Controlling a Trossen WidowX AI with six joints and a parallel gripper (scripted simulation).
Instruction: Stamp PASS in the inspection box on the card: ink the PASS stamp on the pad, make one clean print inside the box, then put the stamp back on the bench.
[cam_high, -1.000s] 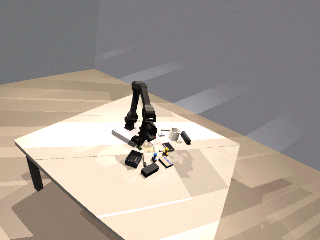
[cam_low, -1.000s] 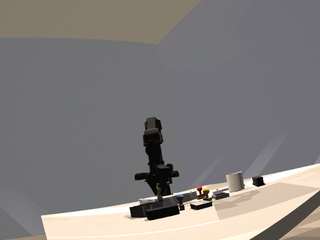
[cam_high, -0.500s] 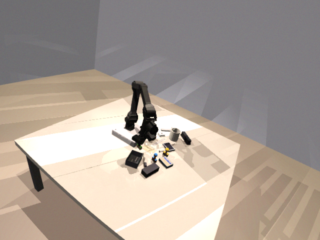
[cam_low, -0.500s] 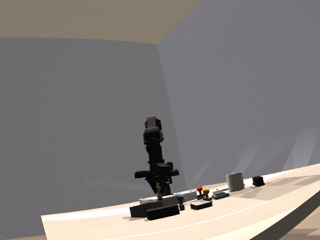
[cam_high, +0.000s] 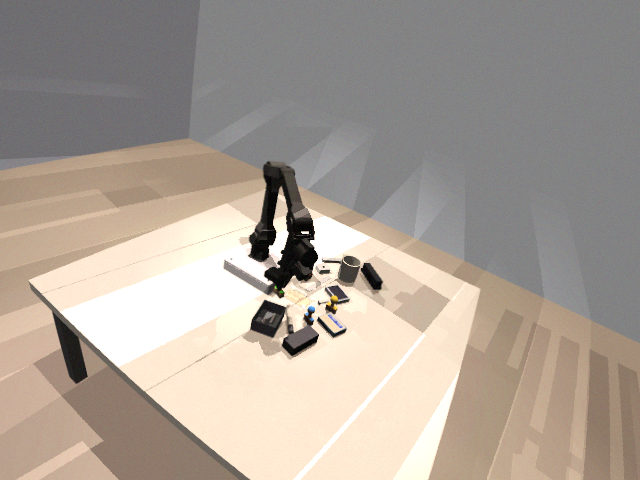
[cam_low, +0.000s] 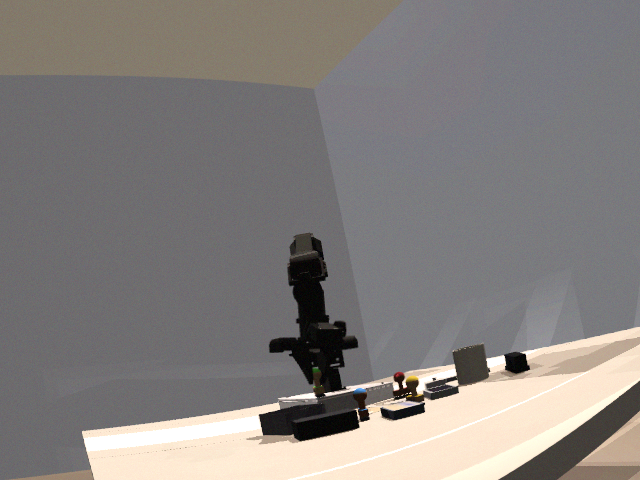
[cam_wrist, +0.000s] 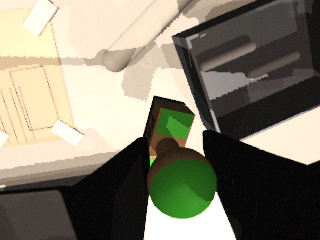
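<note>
Now: gripper tip 210 mm to the right of the ink pad, 140 mm short of it and 80 mm above it. The rest, counted from my gripper tip: green-knobbed PASS stamp 10 mm below, 10 mm behind; card 100 mm to the left, 90 mm below, 30 mm ahead; grey tray 80 mm to the right, 70 mm below, 10 mm ahead.
</note>
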